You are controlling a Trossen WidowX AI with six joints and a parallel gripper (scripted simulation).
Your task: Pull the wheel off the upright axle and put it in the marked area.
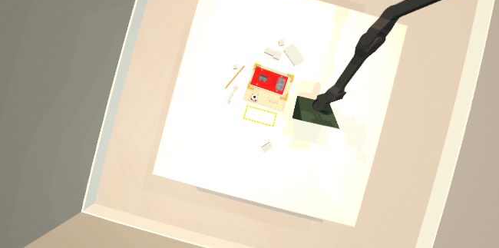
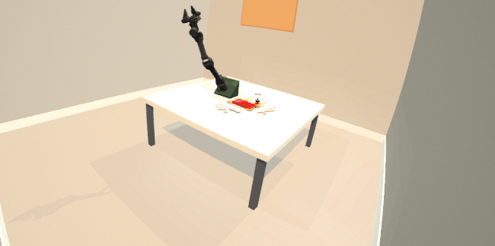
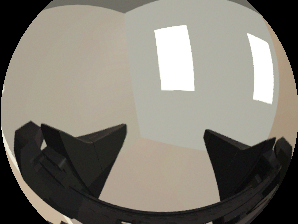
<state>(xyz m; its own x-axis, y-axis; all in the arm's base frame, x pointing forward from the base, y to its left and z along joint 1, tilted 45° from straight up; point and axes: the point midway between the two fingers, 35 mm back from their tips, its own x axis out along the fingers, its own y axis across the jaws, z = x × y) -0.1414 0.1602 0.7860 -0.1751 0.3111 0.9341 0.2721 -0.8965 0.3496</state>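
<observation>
The grey wheel is 42 cm ahead of my gripper tip, 51 cm to the left of it and 74 cm below it. Also, from my gripper tip: orange rod (57 cm ahead, 44 cm to the left, 78 cm below).
</observation>
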